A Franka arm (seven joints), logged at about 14 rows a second.
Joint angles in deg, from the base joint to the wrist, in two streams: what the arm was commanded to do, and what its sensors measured. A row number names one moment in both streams.
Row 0, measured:
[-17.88, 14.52, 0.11, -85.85, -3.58, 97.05, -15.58]
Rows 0 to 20, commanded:
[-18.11, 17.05, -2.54, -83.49, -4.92, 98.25, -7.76]
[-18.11, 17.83, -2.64, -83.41, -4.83, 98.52, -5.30]
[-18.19, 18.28, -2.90, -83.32, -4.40, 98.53, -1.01]
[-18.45, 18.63, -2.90, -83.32, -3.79, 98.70, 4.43]
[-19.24, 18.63, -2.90, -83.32, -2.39, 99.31, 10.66]
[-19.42, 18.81, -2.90, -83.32, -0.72, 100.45, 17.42]
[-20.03, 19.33, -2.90, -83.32, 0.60, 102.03, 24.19]
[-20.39, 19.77, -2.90, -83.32, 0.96, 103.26, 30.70]
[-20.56, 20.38, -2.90, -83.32, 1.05, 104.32, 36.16]
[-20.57, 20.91, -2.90, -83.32, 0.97, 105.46, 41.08]
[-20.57, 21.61, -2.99, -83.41, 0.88, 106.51, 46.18]
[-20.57, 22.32, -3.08, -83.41, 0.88, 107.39, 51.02]
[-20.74, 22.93, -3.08, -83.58, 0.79, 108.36, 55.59]
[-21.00, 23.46, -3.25, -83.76, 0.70, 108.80, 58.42]
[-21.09, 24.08, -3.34, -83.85, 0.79, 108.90, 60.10]
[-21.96, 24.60, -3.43, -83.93, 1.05, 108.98, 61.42]
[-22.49, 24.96, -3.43, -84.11, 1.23, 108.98, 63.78]
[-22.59, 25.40, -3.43, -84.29, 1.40, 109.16, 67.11]
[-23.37, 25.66, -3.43, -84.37, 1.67, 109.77, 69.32]
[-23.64, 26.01, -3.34, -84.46, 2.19, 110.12, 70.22]
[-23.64, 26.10, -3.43, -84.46, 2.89, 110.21, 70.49]
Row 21, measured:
[-23.12, 25.42, -3.63, -85.17, 1.13, 109.54, 68.06]
